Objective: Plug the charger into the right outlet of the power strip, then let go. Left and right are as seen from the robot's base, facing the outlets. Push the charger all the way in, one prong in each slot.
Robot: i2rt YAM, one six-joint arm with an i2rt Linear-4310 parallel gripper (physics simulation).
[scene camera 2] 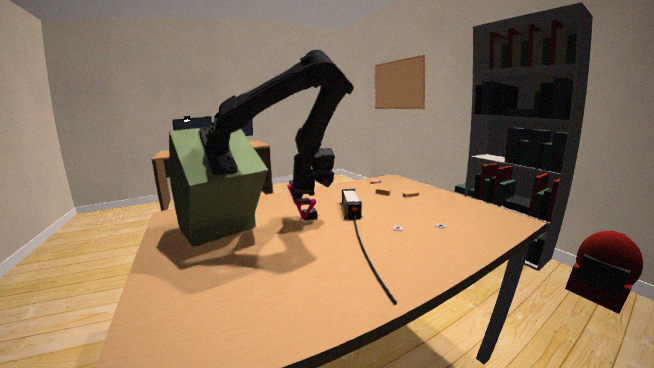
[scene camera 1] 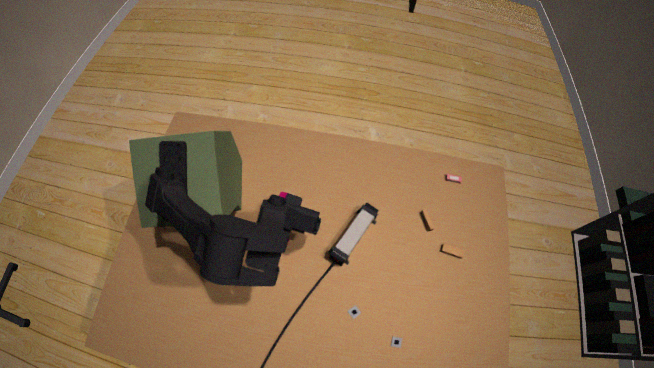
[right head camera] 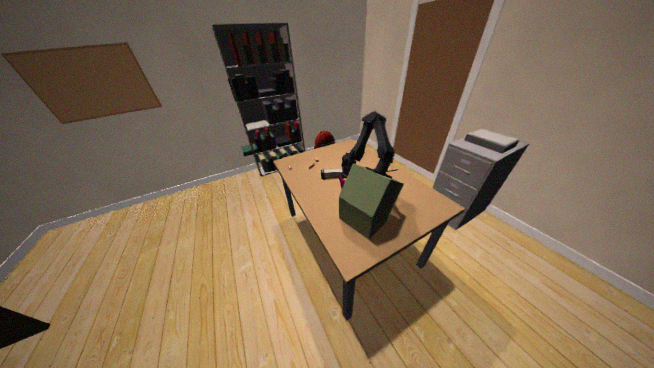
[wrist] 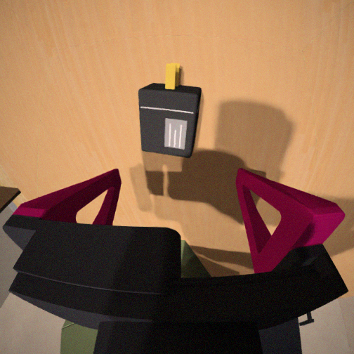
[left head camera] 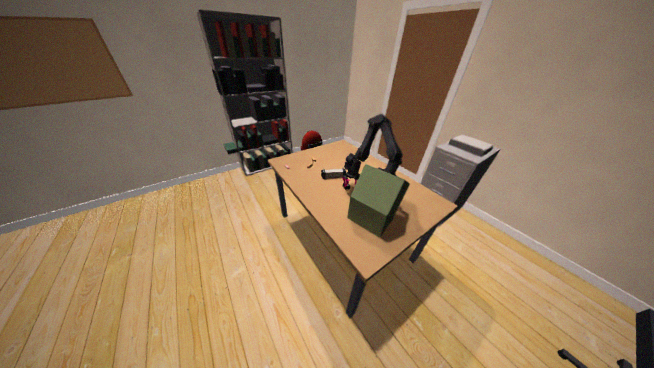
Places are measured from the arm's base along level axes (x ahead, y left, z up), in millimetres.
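Pixels of known places: gripper, fingertip midpoint: [scene camera 2: 300, 211] [left head camera: 350, 186]; arm's base at its link origin: [scene camera 2: 217, 149] [scene camera 1: 174, 181] [right head camera: 379, 173] [left head camera: 388, 174].
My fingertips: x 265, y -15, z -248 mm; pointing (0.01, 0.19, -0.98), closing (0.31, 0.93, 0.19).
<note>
For each thing: its top centre in the pictures, then the offset to it from my fingertips. "pt": a spot on its surface instead.
- charger at its top centre: [scene camera 2: 311, 210] dz -5, dx +46, dy -6 mm
- power strip at its top centre: [scene camera 1: 355, 231] [scene camera 2: 351, 195] [right head camera: 333, 170] [left head camera: 334, 170] dz +25, dx +208, dy -41 mm
- black cable at a spot on its surface: [scene camera 2: 367, 255] pt dz -29, dx -5, dy -331 mm
- pink piece at its top centre: [scene camera 1: 454, 178] dz -24, dx +586, dy +163 mm
The black charger [wrist: 167, 122] lies on the table in the wrist view, its yellow prongs pointing away from my gripper. A small dark block that looks like the charger [scene camera 2: 310, 214] shows by the fingers in scene camera 2. My gripper [wrist: 178, 174] [scene camera 2: 302, 208] is open, its magenta fingers wide apart and empty. The charger is beyond the fingertips and slightly left of their middle. The power strip [scene camera 1: 355, 234] [scene camera 2: 351, 196] [left head camera: 333, 174] [right head camera: 331, 174], white with black ends, stands apart from the gripper and charger. Its outlet slots cannot be made out in any view.
A black cable [scene camera 1: 299, 306] [scene camera 2: 367, 255] runs from the strip's near end. Two brown pieces [scene camera 1: 426, 220] [scene camera 1: 451, 250], a pink piece [scene camera 1: 453, 178] and two small grey squares [scene camera 1: 354, 312] [scene camera 1: 396, 342] lie beyond or beside it. The green block [scene camera 2: 220, 200] stands under the arm's base.
</note>
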